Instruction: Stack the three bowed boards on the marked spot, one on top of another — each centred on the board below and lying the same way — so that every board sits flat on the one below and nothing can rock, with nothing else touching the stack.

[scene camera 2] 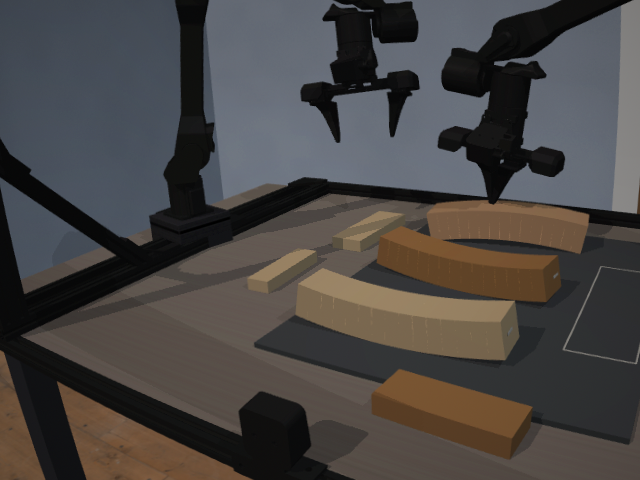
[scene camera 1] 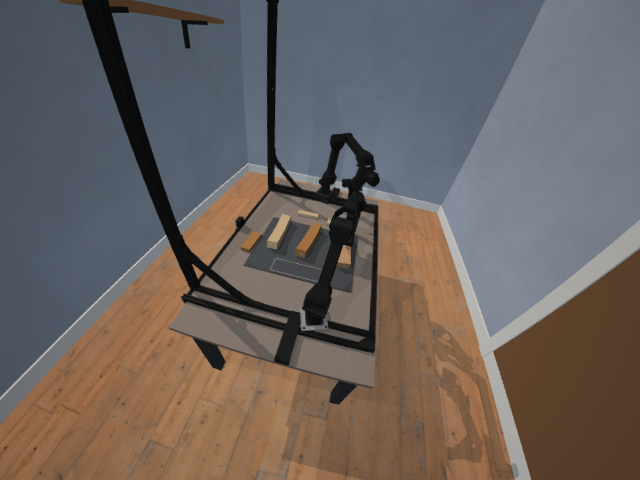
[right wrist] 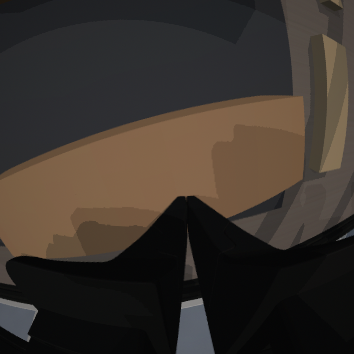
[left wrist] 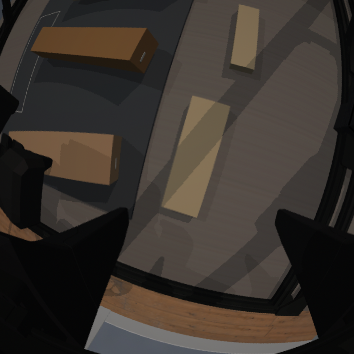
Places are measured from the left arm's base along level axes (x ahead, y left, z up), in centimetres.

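Pixels of known places: left gripper, between the fingertips: [scene camera 2: 364, 139] [left wrist: 205, 217]; right gripper, between the fingertips: [scene camera 2: 492, 203] [right wrist: 185, 203] [left wrist: 50, 161]; left arm's base, origin of its link: [scene camera 2: 188, 212] [scene camera 1: 324, 191]; right arm's base, origin of its link: [scene camera 1: 313, 317].
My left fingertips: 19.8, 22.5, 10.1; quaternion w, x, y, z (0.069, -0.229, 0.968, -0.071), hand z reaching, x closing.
Observation:
Ahead of a thing's pixels: the offset from my left fingertips to its top centre, as dx, dy, dz. Level surfaces: height alone.
Three bowed boards lie apart on the dark mat @(dz -14.7) [scene camera 2: 320, 338] [scene camera 1: 258, 256]: a pale one @(+28.8, -26.8, -9.5) [scene camera 1: 279, 231] [scene camera 2: 403, 315], an orange-brown one @(+26.0, -10.6, -9.5) [scene camera 1: 309, 240] [scene camera 2: 465, 266] [left wrist: 92, 42], and a light tan one @(+22.2, +7.0, -9.2) [scene camera 1: 344, 256] [scene camera 2: 509, 222] [left wrist: 70, 155] [right wrist: 165, 160]. The marked spot, a thin white outline [scene camera 1: 273, 264] [scene camera 2: 581, 310] [left wrist: 27, 65], is bare where it shows. My left gripper [scene camera 2: 364, 138] [left wrist: 205, 217] is open and empty, high above the table. My right gripper [scene camera 2: 492, 201] [right wrist: 185, 203] is shut and empty, above the tan board; a gap to it cannot be measured.
Two pale flat blocks @(+2.4, -2.2, -13.5) [scene camera 2: 369, 229] @(+4.2, -22.3, -13.6) [scene camera 2: 282, 269] lie on the table off the mat; they also show in the left wrist view. An orange block @(+41.6, -35.4, -13.1) [scene camera 2: 452, 413] [scene camera 1: 251, 241] lies beside the mat. A black frame [scene camera 2: 129, 408] edges the table, with a black box [scene camera 2: 273, 426] on it.

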